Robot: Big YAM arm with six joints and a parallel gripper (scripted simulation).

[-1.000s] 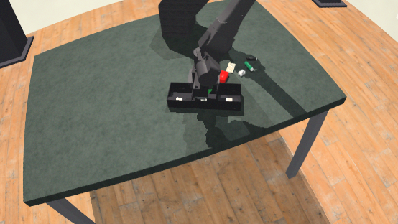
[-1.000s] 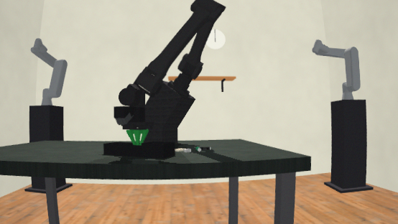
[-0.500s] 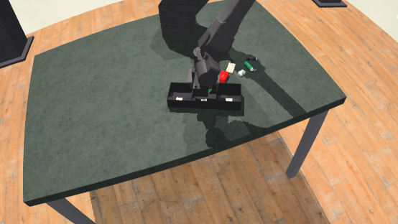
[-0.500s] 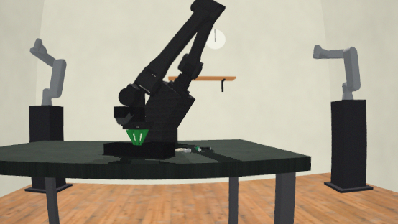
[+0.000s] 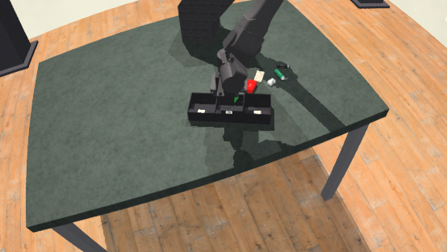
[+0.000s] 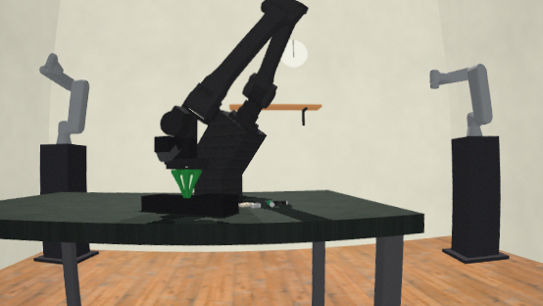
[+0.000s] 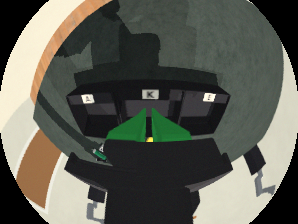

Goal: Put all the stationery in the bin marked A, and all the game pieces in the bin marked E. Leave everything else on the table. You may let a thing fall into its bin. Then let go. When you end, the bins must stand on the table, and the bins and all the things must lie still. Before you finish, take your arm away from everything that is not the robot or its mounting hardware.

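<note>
My gripper is now 2 cm above the bin row and 1 cm past it. From my hand the other things lie so: red block (10 cm to the left, 10 cm behind, 4 cm below); then yellow block (10 cm behind, 4 cm below, 2 cm to the left); then white die (14 cm to the left, 14 cm behind, 4 cm below).
</note>
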